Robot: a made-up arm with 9 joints. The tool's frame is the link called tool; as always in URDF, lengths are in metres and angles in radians. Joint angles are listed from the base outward.
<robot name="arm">
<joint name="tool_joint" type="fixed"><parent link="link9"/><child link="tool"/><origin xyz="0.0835 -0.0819 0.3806" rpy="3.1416 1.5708 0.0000"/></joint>
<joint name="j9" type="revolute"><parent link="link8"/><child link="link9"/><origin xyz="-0.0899 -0.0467 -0.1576" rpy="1.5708 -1.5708 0.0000"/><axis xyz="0 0 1"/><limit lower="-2.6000" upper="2.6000"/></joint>
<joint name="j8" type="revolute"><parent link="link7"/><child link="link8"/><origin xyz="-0.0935 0.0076 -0.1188" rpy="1.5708 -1.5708 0.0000"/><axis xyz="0 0 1"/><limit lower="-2.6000" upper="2.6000"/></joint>
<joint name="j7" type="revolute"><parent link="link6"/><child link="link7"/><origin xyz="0.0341 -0.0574 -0.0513" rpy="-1.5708 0.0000 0.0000"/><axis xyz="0 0 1"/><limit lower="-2.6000" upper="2.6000"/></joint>
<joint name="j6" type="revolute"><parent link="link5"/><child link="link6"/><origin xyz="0.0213 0.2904 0.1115" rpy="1.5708 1.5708 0.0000"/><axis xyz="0 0 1"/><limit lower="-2.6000" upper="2.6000"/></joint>
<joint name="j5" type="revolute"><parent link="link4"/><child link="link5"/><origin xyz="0.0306 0.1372 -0.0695" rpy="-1.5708 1.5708 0.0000"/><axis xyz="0 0 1"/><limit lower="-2.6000" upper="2.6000"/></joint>
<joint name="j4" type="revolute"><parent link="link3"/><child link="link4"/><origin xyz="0.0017 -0.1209 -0.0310" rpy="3.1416 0.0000 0.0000"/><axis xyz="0 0 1"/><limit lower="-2.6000" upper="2.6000"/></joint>
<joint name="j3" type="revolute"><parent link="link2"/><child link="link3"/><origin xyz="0.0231 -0.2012 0.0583" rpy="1.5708 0.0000 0.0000"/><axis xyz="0 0 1"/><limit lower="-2.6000" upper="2.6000"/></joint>
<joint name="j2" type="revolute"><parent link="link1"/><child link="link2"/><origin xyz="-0.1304 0.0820 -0.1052" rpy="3.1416 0.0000 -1.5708"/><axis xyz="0 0 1"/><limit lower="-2.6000" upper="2.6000"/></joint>
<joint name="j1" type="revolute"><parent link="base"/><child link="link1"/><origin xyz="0.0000 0.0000 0.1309" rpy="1.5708 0.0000 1.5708"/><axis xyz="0 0 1"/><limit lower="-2.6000" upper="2.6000"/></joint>
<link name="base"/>
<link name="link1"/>
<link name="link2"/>
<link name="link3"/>
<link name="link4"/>
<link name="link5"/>
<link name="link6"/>
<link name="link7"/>
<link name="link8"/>
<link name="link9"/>
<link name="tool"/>
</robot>
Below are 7 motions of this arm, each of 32 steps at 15 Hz.
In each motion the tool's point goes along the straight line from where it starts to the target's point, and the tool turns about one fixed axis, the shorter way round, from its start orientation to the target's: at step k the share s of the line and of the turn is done. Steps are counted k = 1, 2, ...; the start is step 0. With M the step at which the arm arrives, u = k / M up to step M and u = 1 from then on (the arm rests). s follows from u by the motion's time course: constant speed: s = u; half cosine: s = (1 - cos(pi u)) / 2; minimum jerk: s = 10 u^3 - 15 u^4 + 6 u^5.
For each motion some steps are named. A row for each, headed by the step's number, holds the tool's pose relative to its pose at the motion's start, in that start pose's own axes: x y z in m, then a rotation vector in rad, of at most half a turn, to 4 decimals.
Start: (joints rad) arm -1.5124 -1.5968 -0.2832 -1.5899 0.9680 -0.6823 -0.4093 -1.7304 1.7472
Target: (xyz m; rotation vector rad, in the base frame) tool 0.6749 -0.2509 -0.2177 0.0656 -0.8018 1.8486
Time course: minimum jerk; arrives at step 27
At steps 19, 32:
19: 0.3250 -0.1145 -0.2804 0.9192 -0.1301 0.9104
32: 0.3861 -0.1360 -0.3331 1.0919 -0.1546 1.0815

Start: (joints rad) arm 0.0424 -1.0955 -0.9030 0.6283 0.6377 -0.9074 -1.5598 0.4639 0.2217
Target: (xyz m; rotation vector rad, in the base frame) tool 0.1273 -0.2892 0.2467 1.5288 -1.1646 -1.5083
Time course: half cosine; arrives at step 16
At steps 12, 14, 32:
12: 0.0091 -0.1205 0.2028 -1.3845 0.4716 -0.2685
14: 0.0102 -0.1357 0.2286 -1.5604 0.5315 -0.3025
32: 0.0106 -0.1411 0.2376 -1.6221 0.5526 -0.3145

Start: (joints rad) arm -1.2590 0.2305 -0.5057 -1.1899 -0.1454 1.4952 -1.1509 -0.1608 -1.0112
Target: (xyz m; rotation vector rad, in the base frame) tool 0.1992 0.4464 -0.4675 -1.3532 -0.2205 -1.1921
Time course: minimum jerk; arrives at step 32
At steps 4, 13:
4: 0.0049 0.0033 0.0029 -0.0022 0.0202 -0.0069
13: 0.1002 0.0684 0.0590 -0.0456 0.4122 -0.1403

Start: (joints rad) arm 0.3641 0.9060 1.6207 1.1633 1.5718 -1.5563 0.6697 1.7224 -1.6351
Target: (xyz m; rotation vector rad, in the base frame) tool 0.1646 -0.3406 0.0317 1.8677 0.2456 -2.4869
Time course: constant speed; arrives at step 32
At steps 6, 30, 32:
6: 0.0618 -0.0326 -0.0004 0.1060 -0.1739 -0.2086
30: 0.3089 -0.1632 -0.0021 0.5298 -0.8695 -1.0428
32: 0.3295 -0.1741 -0.0023 0.5651 -0.9275 -1.1123

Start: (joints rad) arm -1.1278 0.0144 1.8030 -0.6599 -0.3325 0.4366 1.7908 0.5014 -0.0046
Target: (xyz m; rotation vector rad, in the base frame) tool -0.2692 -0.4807 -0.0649 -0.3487 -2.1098 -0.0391
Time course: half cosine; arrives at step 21
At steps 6, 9, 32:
6: 0.0680 -0.0080 0.0296 -0.2068 -0.0811 -0.0211
9: 0.1405 -0.0166 0.0612 -0.4270 -0.1674 -0.0436
32: 0.3615 -0.0427 0.1573 -1.0984 -0.4306 -0.1122

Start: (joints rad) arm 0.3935 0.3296 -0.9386 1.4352 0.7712 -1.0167 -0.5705 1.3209 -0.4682
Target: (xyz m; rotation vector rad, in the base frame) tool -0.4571 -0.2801 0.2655 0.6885 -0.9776 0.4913
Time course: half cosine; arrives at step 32
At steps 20, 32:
20: 0.2276 -0.0521 -0.0003 -0.6934 0.5257 -0.7299
32: 0.3292 -0.0753 -0.0004 -1.0030 0.7604 -1.0558

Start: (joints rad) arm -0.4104 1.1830 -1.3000 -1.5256 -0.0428 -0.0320 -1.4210 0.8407 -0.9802
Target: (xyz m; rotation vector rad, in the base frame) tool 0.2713 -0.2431 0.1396 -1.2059 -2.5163 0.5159
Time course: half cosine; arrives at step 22
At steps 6, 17, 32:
6: 0.0091 -0.1063 0.0096 -0.2447 -0.1866 0.1028
17: 0.0464 -0.5407 0.0488 -1.2449 -0.9490 0.5229
32: 0.0528 -0.6159 0.0556 -1.4181 -1.0811 0.5956

